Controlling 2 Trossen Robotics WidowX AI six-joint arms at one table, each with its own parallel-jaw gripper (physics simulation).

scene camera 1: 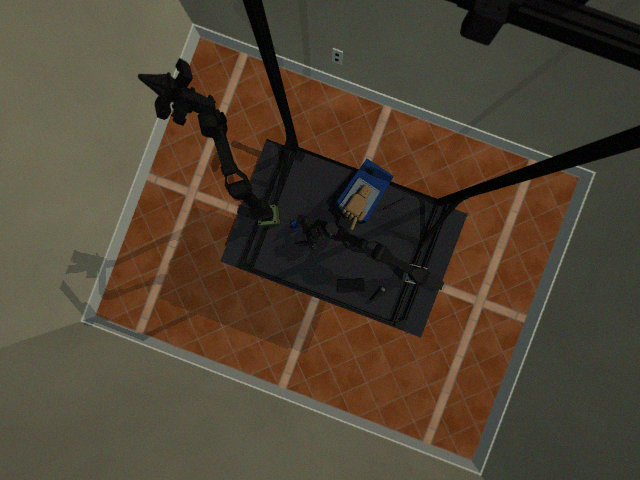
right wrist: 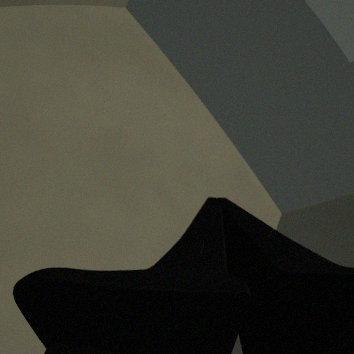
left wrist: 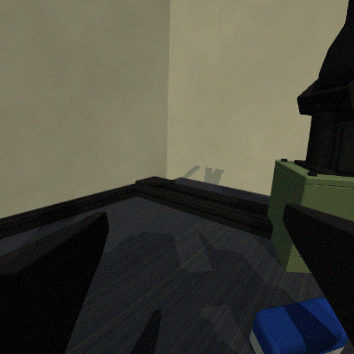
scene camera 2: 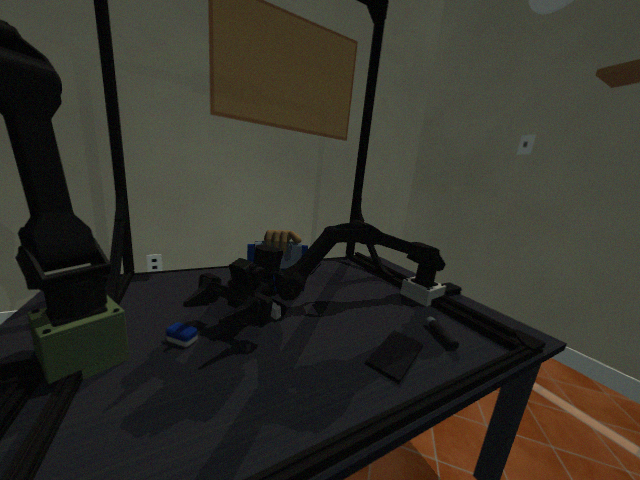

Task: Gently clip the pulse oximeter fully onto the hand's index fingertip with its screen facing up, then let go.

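Pixels of known places: left gripper, between the fingertips: [scene camera 1: 295, 238] [left wrist: 196, 216] [scene camera 2: 200, 312]; right gripper, between the fingertips: [scene camera 1: 138, 76] [right wrist: 214, 205]; left arm's base, origin of its link: [scene camera 1: 416, 274] [scene camera 2: 424, 282]; right arm's base, origin of its link: [scene camera 1: 266, 214] [left wrist: 330, 169] [scene camera 2: 77, 311].
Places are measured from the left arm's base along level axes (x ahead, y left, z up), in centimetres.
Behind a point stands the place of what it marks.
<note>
The blue-topped, white-based pulse oximeter [scene camera 1: 294, 224] @[x 71.3, y -11.0, z -2.0 cm] [scene camera 2: 181, 334] @[x 71.2, y -8.4, z -2.3 cm] [left wrist: 274, 326] @[x 69.4, y -8.7, z -2.1 cm] lies on the table near the green block; I cannot make out its screen. My left gripper [scene camera 1: 298, 235] @[x 68.2, y -4.0, z 4.2 cm] [scene camera 2: 196, 317] @[x 68.2, y -4.0, z 4.2 cm] [left wrist: 196, 216] @[x 68.2, y -4.0, z 4.2 cm] is open and empty, low over the table, its fingertips close to the oximeter. In the left wrist view the oximeter sits low at the right, partly behind one finger. The tan hand [scene camera 1: 361, 197] @[x 40.2, y -31.6, z 11.3 cm] [scene camera 2: 279, 239] @[x 44.6, y -20.6, z 12.7 cm] rests on a blue stand [scene camera 1: 381, 178] @[x 30.7, y -46.8, z -0.5 cm] [scene camera 2: 251, 252] @[x 50.7, y -26.2, z 7.7 cm], index finger [scene camera 1: 354, 223] extended. My right gripper [scene camera 1: 139, 76] @[x 112.8, y -37.3, z 68.8 cm] [right wrist: 214, 205] @[x 112.8, y -37.3, z 68.8 cm] is shut and empty, far up left.
The green block [scene camera 1: 275, 214] @[x 81.5, y -13.6, z 4.6 cm] [scene camera 2: 82, 341] @[x 85.0, y -7.2, z 1.7 cm] [left wrist: 325, 197] @[x 80.3, y -11.3, z 2.9 cm] carries the right arm. The left arm's white block [scene camera 2: 421, 291] @[x 5.0, y 2.4, z -1.2 cm] stands at the right. A dark flat pad [scene camera 1: 350, 284] @[x 32.8, y 14.3, z -4.5 cm] [scene camera 2: 395, 355] @[x 33.7, y 15.6, z -4.5 cm] and a dark cylinder [scene camera 1: 377, 295] @[x 17.0, y 16.4, z -2.8 cm] [scene camera 2: 442, 333] @[x 18.2, y 17.1, z -3.1 cm] lie on the table. Frame posts rise at the table's back.
</note>
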